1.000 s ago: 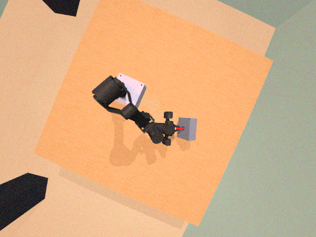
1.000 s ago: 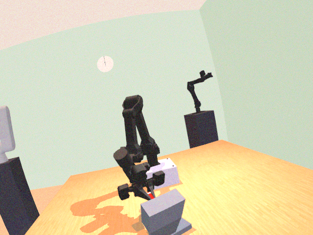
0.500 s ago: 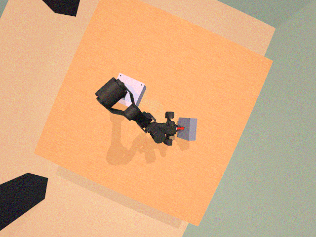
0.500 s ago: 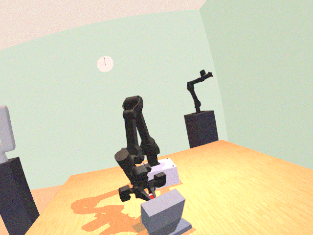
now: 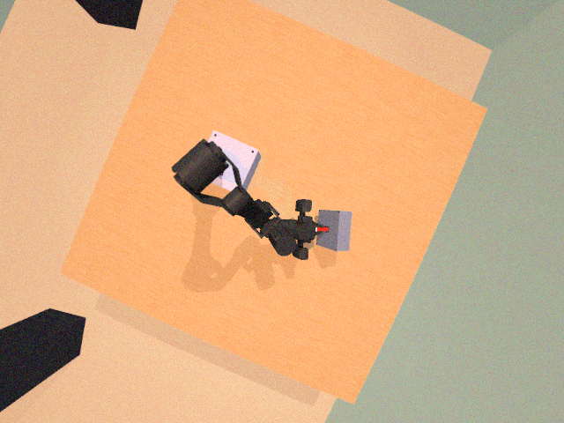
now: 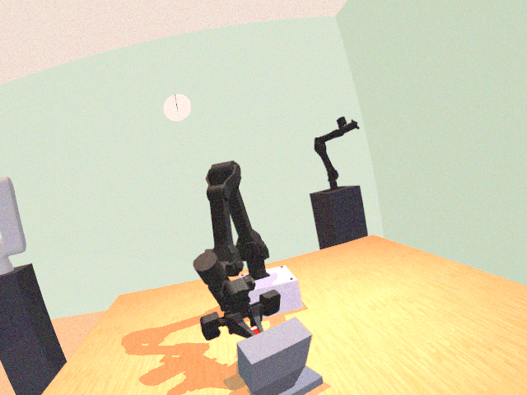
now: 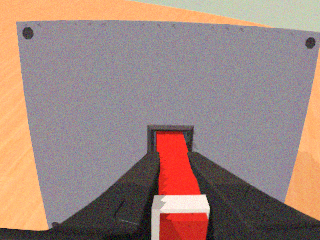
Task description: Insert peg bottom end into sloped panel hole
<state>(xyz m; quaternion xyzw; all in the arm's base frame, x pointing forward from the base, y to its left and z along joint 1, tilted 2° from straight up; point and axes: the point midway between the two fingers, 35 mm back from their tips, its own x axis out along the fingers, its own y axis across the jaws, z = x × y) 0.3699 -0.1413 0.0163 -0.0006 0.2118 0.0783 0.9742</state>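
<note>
Now: the red square peg 20 mm behind my gripper tip. The rest, counted from my gripper tip: grey sloped panel 40 mm ahead, 20 mm below, 10 mm to the left.
</note>
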